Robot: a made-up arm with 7 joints. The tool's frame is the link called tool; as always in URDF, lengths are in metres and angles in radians. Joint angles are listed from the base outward.
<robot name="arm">
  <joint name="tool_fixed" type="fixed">
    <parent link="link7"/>
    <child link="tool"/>
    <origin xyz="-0.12 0.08 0.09" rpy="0 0 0"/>
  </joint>
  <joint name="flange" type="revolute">
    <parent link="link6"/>
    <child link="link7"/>
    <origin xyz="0.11 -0.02 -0.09" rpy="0 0 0"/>
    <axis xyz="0 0 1"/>
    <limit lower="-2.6" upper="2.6"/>
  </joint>
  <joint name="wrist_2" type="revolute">
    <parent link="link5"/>
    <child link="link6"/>
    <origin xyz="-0.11 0.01 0.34" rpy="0 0 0"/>
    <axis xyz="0 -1 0"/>
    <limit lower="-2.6" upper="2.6"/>
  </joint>
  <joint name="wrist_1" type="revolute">
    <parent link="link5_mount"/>
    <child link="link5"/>
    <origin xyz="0 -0.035 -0.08" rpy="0 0 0"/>
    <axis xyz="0 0 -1"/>
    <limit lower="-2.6" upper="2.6"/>
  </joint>
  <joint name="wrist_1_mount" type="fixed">
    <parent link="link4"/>
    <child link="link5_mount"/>
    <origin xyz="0 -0.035 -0.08" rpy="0 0 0"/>
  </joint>
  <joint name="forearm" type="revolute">
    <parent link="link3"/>
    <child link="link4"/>
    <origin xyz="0.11 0.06 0.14" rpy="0 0 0"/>
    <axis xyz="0 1 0"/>
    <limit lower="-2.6" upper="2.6"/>
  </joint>
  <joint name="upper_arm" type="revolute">
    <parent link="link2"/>
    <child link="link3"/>
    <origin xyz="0.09 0.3 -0.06" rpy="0 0 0"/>
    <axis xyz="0 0 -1"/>
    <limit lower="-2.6" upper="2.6"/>
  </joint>
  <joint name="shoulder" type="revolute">
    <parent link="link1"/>
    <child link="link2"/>
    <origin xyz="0.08 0.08 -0.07" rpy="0 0 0"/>
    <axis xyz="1 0 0"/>
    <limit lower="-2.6" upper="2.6"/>
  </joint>
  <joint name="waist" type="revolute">
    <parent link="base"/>
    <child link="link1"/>
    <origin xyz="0 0 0.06" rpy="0 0 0"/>
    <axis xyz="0 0 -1"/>
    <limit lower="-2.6" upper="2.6"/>
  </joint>
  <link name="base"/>
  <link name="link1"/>
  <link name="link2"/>
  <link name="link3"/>
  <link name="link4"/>
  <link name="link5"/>
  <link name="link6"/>
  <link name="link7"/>
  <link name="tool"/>
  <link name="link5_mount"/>
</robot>
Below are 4 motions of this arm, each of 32 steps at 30 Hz.
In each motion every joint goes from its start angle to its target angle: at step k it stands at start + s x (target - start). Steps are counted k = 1, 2, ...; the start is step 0. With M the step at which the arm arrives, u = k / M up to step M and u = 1 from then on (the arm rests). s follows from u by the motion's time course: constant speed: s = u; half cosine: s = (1 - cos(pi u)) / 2; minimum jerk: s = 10 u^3 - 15 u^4 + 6 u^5.
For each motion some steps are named. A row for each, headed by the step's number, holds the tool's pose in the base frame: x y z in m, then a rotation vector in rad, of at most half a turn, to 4 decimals.
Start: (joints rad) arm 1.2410 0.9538 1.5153 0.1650 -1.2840 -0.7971 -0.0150
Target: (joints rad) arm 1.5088 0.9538 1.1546 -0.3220 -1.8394 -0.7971 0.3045
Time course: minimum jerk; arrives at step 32
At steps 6, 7, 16, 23, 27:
6: 0.0199 -0.0651 0.3576 1.4131 0.0203 -0.7647
7: 0.0190 -0.0637 0.3565 1.3888 0.0131 -0.7564
16: 0.0017 -0.0504 0.3320 0.9690 -0.0537 -0.5994
23: -0.0171 -0.0558 0.3117 0.6308 -0.0233 -0.4537
27: -0.0233 -0.0601 0.3072 0.5336 0.0011 -0.4085

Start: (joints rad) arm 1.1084 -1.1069 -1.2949 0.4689 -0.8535 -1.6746 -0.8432
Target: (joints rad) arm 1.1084 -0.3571 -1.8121 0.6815 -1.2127 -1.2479 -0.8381
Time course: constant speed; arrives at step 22
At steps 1, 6, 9, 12, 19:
1: 0.4675 0.0293 -0.1500 -1.6602 2.3522 0.9551
6: 0.4977 0.0332 -0.0975 -1.5675 2.0716 1.0932
9: 0.5124 0.0359 -0.0641 -1.5172 1.9067 1.1678
12: 0.5242 0.0388 -0.0290 -1.4713 1.7453 1.2379
19: 0.5390 0.0461 0.0590 -1.3840 1.3861 1.3879

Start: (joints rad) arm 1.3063 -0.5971 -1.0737 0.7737 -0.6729 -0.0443 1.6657
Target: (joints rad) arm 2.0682 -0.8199 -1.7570 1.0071 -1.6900 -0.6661 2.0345
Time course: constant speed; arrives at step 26
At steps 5, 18, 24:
5: 0.6219 -0.3376 -0.1979 1.7674 0.6567 1.7508
18: 0.4746 -0.3949 -0.3851 -2.2507 0.0275 -1.8048
24: 0.3947 -0.3745 -0.4299 -1.9180 0.3719 -1.5729

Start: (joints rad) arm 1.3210 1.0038 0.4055 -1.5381 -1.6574 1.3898 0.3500
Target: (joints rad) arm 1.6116 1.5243 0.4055 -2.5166 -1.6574 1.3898 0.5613
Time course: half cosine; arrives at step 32
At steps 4, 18, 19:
4: 0.1428 -0.0508 0.1946 -1.8585 -1.3919 0.3428
18: 0.1300 -0.0946 0.1764 -2.4173 -0.6509 0.1086
19: 0.1284 -0.0991 0.1753 -2.4472 -0.5751 0.0846

